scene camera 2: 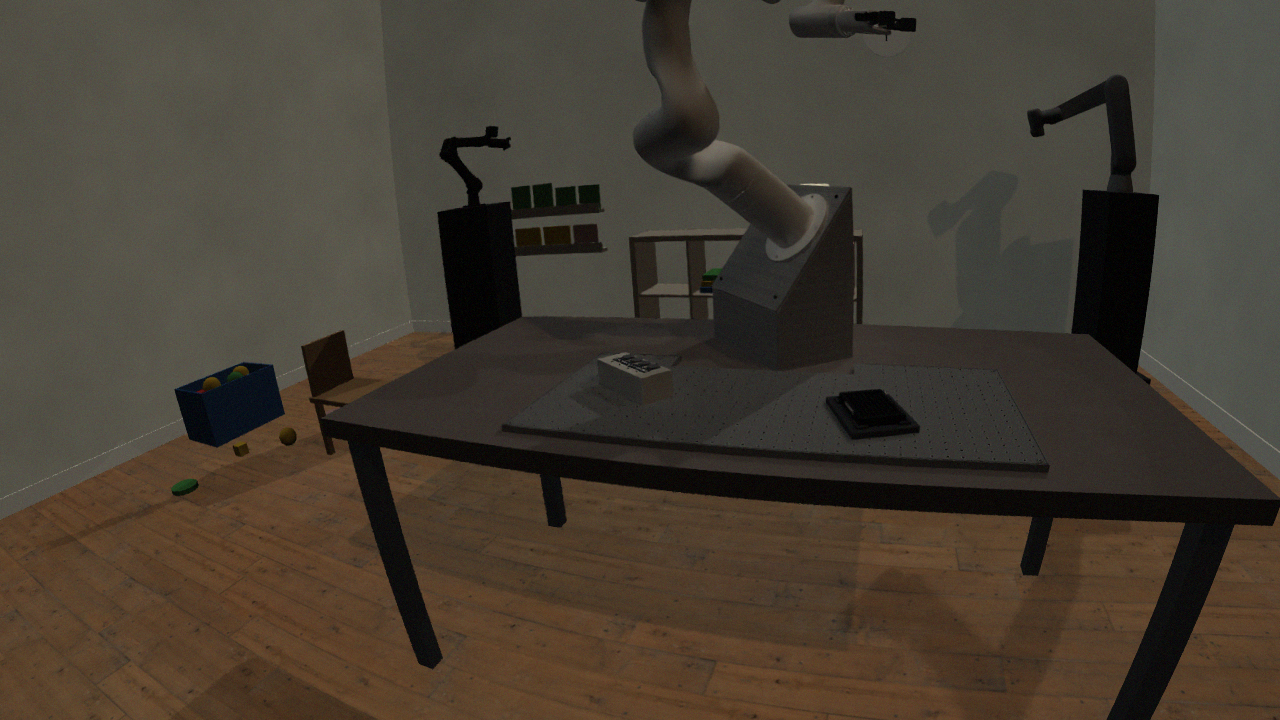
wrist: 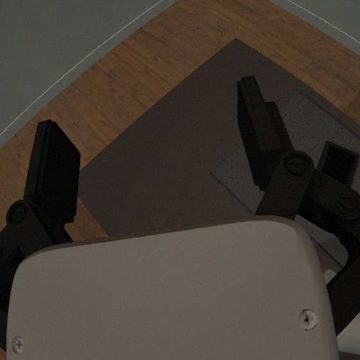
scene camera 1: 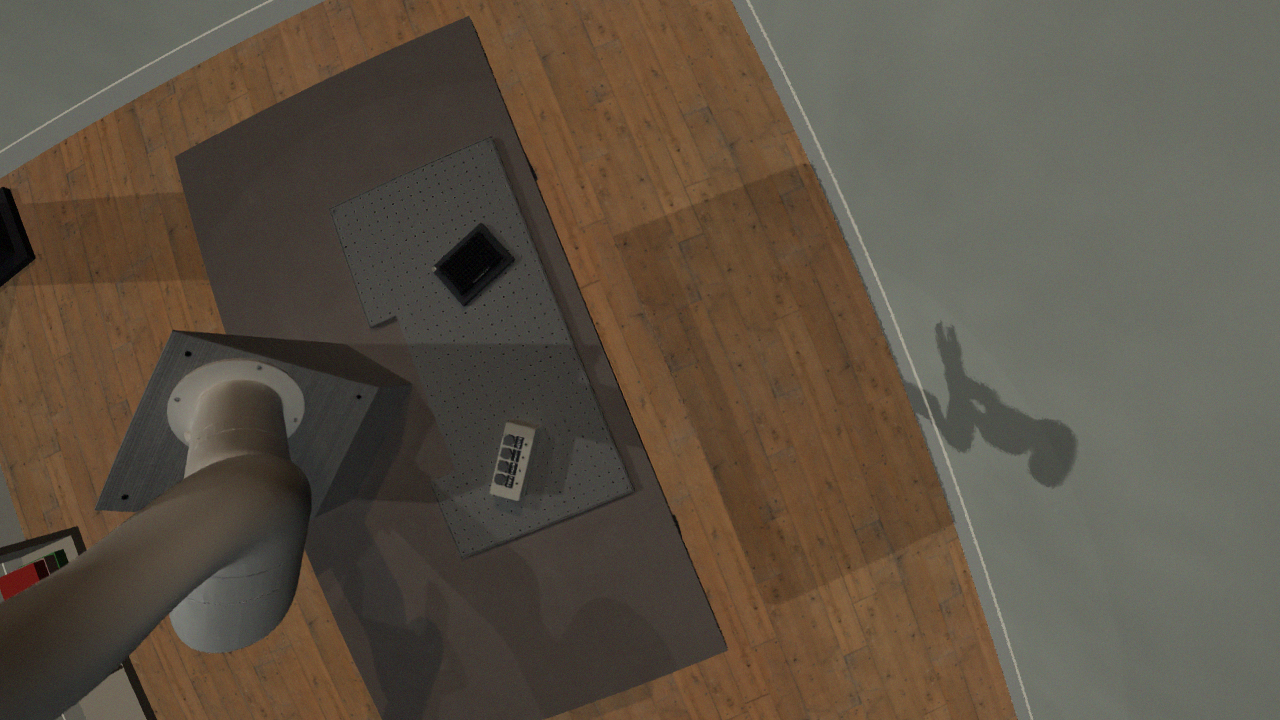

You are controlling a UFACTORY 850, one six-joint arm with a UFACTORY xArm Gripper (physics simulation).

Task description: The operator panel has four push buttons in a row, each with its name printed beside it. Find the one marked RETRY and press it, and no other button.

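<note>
The operator panel (scene camera 1: 514,462) (scene camera 2: 637,383) is a pale box near one end of the grey perforated board. Four dark round buttons stand in a row on its top, with dark name labels beside them. The labels are too small to read, so I cannot tell which button is RETRY. The panel does not show in the wrist view. My gripper (scene camera 2: 897,23) (wrist: 148,116) is open and empty, its two black fingers wide apart. It is high above the table and far from the panel.
The perforated board (scene camera 1: 483,358) (scene camera 2: 760,425) (wrist: 232,182) lies on the dark table (scene camera 1: 268,205) (scene camera 2: 948,349) (wrist: 165,150). A black square device (scene camera 1: 474,264) (scene camera 2: 870,413) (wrist: 341,162) sits on the board. The arm's grey pedestal (scene camera 1: 344,394) (scene camera 2: 787,313) stands behind the board.
</note>
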